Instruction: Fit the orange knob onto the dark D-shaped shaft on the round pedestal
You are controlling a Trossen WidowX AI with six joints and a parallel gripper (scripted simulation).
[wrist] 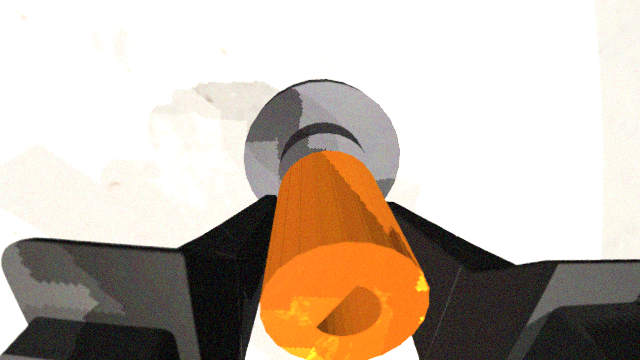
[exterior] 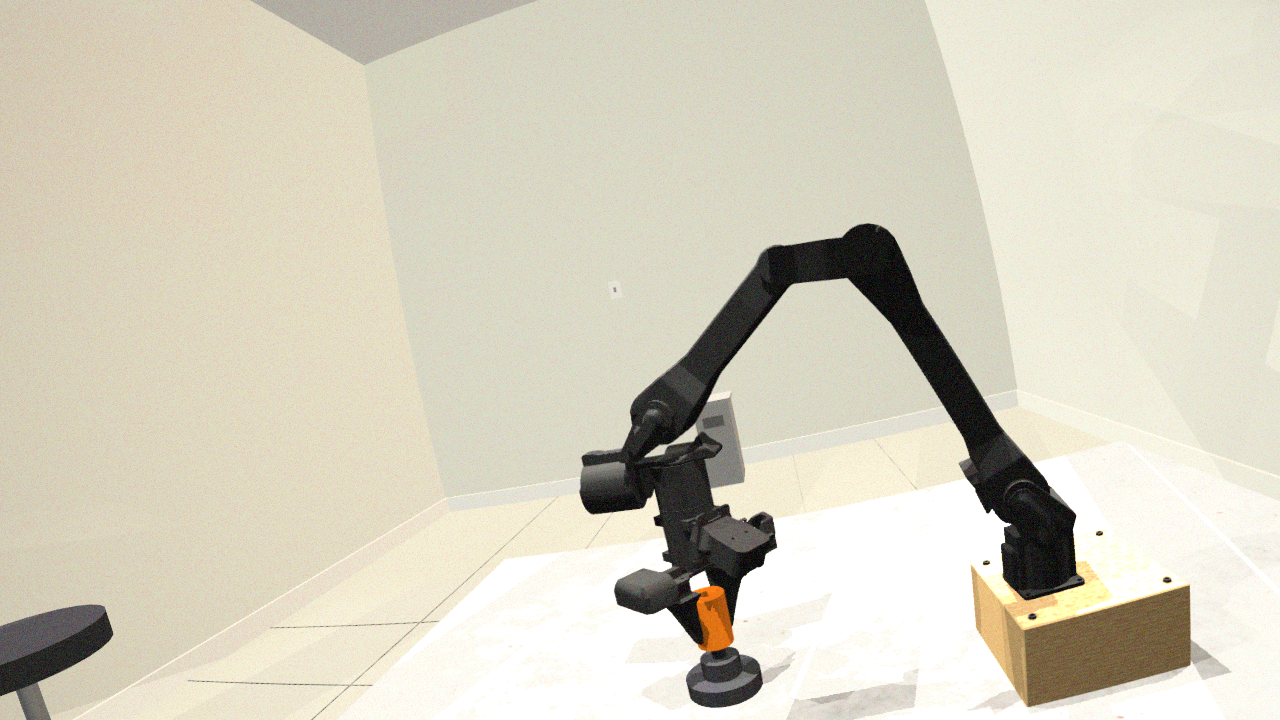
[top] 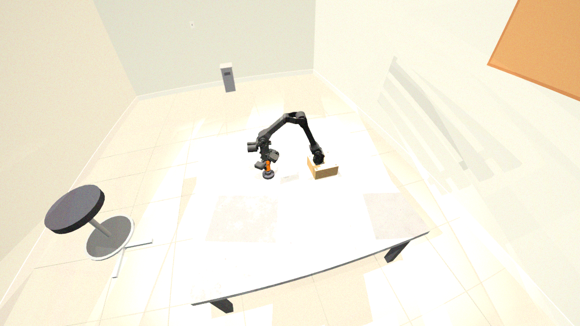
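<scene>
Right now my gripper tip is 20 mm below the orange knob. The rest, counted from my gripper tip: dark shaft: 40 mm below.
</scene>
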